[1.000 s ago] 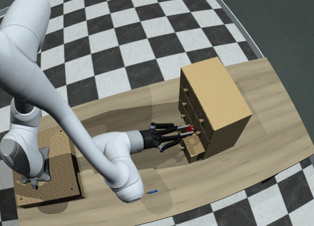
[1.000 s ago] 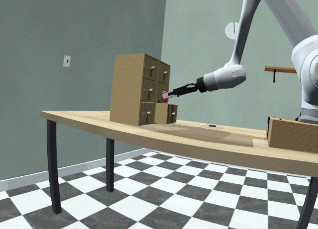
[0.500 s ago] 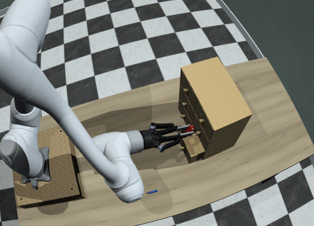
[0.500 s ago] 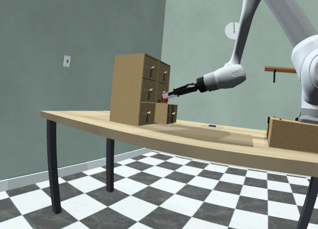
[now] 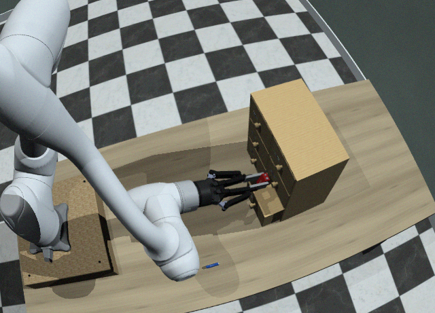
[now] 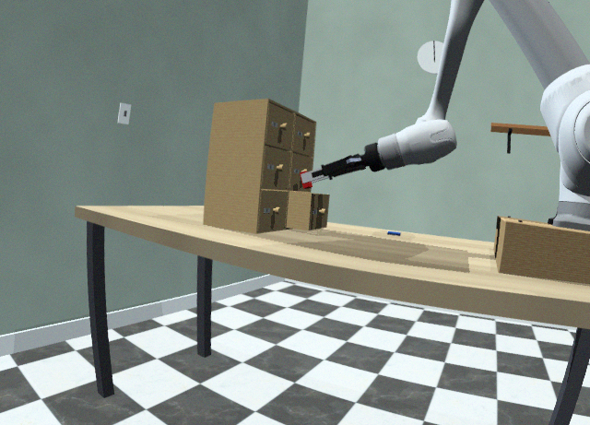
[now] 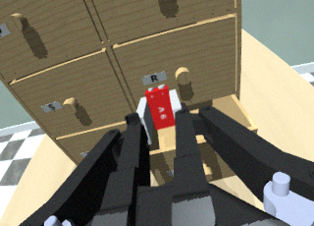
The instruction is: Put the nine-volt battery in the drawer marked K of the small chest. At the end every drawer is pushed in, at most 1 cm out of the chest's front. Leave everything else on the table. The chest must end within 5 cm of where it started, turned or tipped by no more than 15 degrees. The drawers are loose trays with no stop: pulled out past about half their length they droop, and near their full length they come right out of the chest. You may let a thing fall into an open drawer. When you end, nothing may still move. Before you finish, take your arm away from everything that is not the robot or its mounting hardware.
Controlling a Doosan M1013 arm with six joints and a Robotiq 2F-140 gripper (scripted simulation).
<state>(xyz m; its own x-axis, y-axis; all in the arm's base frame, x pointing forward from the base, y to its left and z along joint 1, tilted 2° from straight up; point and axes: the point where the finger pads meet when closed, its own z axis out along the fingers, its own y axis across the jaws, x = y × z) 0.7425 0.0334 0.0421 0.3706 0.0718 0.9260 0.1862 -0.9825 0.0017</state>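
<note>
My gripper is now 3 cm short of the red nine-volt battery and 1 cm to the right of it. Also, from my hand: small blue object (18 cm behind, 21 cm to the right, 15 cm below); drawer (7 cm ahead, 2 cm to the right, 12 cm below).
</note>
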